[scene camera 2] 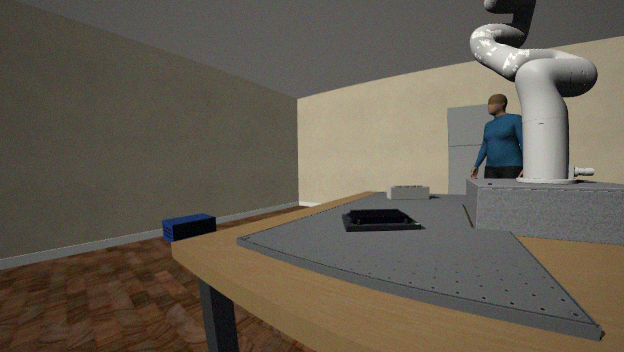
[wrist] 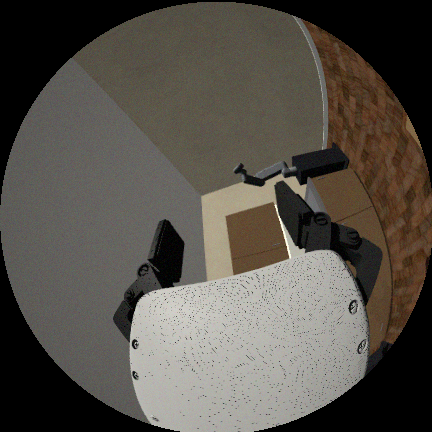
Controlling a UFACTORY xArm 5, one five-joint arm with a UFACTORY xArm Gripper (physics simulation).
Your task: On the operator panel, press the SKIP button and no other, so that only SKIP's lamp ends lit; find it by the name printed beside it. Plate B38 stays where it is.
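Places are measured from the arm's base along level axes (x back, y right, z up), in millimetres.
Where they show: gripper, fingertip midpoint: (wrist: 224,214); arm's base, link origin: (scene camera 2: 544,182).
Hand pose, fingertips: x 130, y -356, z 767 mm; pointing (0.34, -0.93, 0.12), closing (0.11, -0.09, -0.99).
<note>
Each offset is from my fingertips to the top centre of the thing. Level surfaces: height alone.
My gripper (wrist: 224,214) is open and empty in the wrist view, its two black fingers wide apart and pointing at the room's walls and cupboards. In scene camera 2 the gripper does not show; the arm rises out of the top of the view. A low light-grey box {dx -519, dy +613, dz -804 mm} (scene camera 2: 408,193) stands at the back of the grey perforated board {dz -860 mm} (scene camera 2: 440,260). A flat black piece {dx -523, dy +156, dz -834 mm} (scene camera 2: 381,220) with a raised black part lies nearer on that board. Printed names, the SKIP button and lamps cannot be made out, nor can the label B38. Neither piece on the board shows in the wrist view.
The arm's grey base block (scene camera 2: 545,212) stands at the board's right. A person in blue (scene camera 2: 502,142) is behind the arm. A blue box (scene camera 2: 189,227) is beyond the table's left edge. The wrist view shows a dark box (wrist: 320,164) with a jointed grey arm, and brown cupboards (wrist: 254,230).
</note>
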